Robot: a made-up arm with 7 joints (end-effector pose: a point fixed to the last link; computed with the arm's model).
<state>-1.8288 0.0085 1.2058 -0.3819 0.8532 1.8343 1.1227</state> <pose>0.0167 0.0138 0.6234 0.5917 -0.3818 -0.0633 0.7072</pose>
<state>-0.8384 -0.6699 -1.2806 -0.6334 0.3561 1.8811 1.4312</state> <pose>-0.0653 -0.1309 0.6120 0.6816 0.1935 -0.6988 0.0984</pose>
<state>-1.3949 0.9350 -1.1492 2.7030 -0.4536 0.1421 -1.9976</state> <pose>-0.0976 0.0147 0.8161 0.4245 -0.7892 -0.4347 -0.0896</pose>
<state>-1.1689 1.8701 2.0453 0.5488 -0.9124 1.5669 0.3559</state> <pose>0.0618 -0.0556 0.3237 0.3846 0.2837 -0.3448 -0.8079</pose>
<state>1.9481 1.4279 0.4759 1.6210 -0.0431 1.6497 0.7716</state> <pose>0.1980 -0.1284 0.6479 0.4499 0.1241 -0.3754 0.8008</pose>
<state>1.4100 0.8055 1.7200 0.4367 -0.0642 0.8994 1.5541</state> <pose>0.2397 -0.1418 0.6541 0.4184 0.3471 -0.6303 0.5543</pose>
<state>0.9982 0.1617 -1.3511 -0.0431 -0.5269 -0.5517 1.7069</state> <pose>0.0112 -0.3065 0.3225 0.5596 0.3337 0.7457 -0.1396</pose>
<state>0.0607 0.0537 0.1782 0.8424 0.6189 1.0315 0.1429</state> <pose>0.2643 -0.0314 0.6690 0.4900 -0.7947 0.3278 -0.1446</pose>
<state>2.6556 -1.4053 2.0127 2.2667 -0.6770 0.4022 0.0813</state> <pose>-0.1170 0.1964 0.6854 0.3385 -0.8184 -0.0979 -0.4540</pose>
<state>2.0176 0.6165 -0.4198 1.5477 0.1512 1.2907 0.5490</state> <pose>0.2652 -0.0300 0.4098 0.5353 0.5928 0.1695 0.5773</pose>
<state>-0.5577 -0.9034 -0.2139 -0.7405 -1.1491 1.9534 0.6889</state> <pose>-0.0426 0.0107 0.7806 0.5047 0.2317 -0.7145 0.4256</pose>
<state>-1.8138 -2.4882 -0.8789 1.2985 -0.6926 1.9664 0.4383</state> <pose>-0.0178 -0.0009 0.6528 0.2204 -0.8084 -0.4484 0.3112</pose>
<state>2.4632 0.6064 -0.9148 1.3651 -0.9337 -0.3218 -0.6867</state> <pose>0.0900 -0.4802 0.5568 0.9151 -0.3542 0.1634 -0.1025</pose>
